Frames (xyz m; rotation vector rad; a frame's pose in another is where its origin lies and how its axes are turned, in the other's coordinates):
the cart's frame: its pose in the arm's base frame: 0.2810 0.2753 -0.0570 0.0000 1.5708 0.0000
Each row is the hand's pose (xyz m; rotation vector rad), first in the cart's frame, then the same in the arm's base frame.
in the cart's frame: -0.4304 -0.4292 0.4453 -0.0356 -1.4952 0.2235
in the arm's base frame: 0.7263 -0.1539 0.3734 0.1208 0.0696 0.1666
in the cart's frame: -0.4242 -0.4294 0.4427 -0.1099 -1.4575 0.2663
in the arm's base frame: 0.7237 -0.1541 0.3672 0.1010 0.1036 0.2430
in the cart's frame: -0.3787 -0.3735 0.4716 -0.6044 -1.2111 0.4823
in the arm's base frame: 0.7526 -0.0982 0.3217 -0.0811 0.2873 0.7222
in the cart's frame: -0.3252 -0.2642 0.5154 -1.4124 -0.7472 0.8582
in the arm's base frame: 0.7964 0.0111 0.2682 -0.3843 0.4659 1.5744
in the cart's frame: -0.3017 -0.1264 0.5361 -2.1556 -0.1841 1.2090
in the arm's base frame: 0.8171 0.1489 0.2447 -0.6847 0.4841 2.4338
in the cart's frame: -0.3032 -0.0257 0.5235 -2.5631 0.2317 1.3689
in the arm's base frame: 0.8045 0.2496 0.2462 -0.8906 0.4202 2.9324
